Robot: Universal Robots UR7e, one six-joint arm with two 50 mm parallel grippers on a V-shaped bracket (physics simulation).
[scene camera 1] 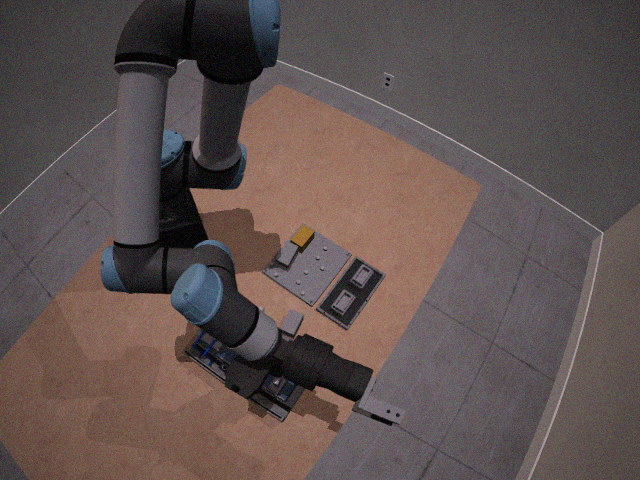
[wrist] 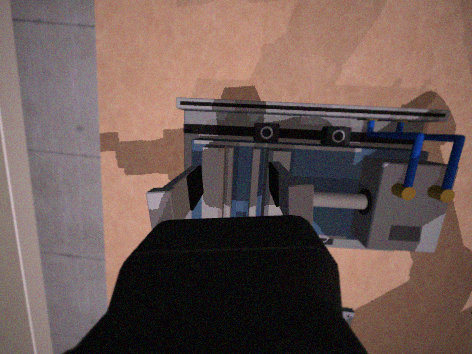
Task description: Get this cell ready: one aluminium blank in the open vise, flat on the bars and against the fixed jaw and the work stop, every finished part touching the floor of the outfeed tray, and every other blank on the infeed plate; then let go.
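Places are measured from the arm's base along level axes (x left, y back, z up), in centimetres.
Pixels of known places: end effector, tool point: (wrist: 234,183); arm's base, origin of the base link: (scene camera 1: 163,206).
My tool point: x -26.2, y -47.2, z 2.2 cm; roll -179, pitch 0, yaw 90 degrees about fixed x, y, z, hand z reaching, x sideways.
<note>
Ahead of a thing's pixels: the offset from my tool point to its top centre. "*": to the spot under its first point.
My gripper (wrist: 234,187) is open above the vise, its two fingers apart with no part seen between them. In the scene view its fingertips are hidden by the arm. The vise @(dx +3.6, dy +7.2, dz -5.9 cm) (wrist: 395,200) (scene camera 1: 281,411) is open: two light bars with blue between them show between the grey fixed jaw (wrist: 215,172) and the moving jaw (wrist: 301,199). No blank shows on the bars. The grey infeed plate @(* dx +40.7, dy +0.8, dz -15.0 cm) (scene camera 1: 336,251) carries a grey blank @(dx +32.7, dy +12.1, dz -10.2 cm) (scene camera 1: 286,255) beside a yellow block @(dx +39.3, dy +10.6, dz -11.4 cm) (scene camera 1: 302,237). Two finished parts @(* dx +35.8, dy -8.6, dz -13.2 cm) (scene camera 1: 361,276) @(* dx +26.8, dy -6.9, dz -13.2 cm) (scene camera 1: 342,302) with pockets lie in the dark outfeed tray @(* dx +21.6, dy -10.1, dz -14.7 cm) (scene camera 1: 345,326), apart.
A light grey block @(dx +16.3, dy +2.4, dz -12.2 cm) (scene camera 1: 292,322) lies between the infeed plate and the vise, partly behind the arm. Blue pipes @(* dx +0.2, dy +15.2, dz -5.0 cm) (wrist: 411,162) rise at the vise's drive end. A second arm end with a light grey fitting (scene camera 1: 379,408) sticks out sideways. Short pins stand on the plate.
</note>
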